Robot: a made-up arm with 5 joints.
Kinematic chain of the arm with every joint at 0, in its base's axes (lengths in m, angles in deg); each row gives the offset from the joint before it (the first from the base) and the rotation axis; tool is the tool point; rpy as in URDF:
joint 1: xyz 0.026 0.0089 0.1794 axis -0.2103 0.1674 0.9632
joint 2: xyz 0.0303 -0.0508 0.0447 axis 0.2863 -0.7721 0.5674
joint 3: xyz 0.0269 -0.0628 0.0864 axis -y
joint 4: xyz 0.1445 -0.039 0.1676 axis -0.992 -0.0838 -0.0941
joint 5: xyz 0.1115 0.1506 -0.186 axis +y
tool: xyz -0.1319 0.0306 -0.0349 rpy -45.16 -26 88.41
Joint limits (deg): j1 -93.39..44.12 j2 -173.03..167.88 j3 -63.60..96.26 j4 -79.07..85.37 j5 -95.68..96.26
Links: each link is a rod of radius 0.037 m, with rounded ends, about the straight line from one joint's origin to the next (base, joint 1, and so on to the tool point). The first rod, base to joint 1, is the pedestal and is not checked.
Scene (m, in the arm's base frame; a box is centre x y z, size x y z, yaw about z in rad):
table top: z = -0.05
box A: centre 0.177 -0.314 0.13 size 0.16 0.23 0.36 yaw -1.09
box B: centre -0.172 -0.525 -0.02 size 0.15 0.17 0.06 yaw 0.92
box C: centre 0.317 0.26 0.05 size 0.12 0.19 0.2 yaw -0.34
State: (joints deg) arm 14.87 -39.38 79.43 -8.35 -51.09
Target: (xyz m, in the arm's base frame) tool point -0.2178 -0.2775 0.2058
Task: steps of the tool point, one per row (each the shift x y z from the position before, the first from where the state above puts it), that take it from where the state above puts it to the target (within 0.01 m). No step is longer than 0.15 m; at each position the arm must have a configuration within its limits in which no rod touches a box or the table.
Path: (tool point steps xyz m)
1: 0.0114 -0.1060 0.0366
2: -0.0199 -0.1079 0.0406
3: -0.0534 -0.1013 0.0381
4: -0.0846 -0.0856 0.0294
5: -0.1097 -0.0613 0.0151
6: -0.1247 -0.0309 -0.0028
7: -0.0379 0.0048 -0.0351
8: -0.0405 0.0077 -0.0470
9: -0.0428 0.0167 -0.0561
10: -0.0413 0.0301 -0.0609
11: -0.0338 0.0445 -0.0613

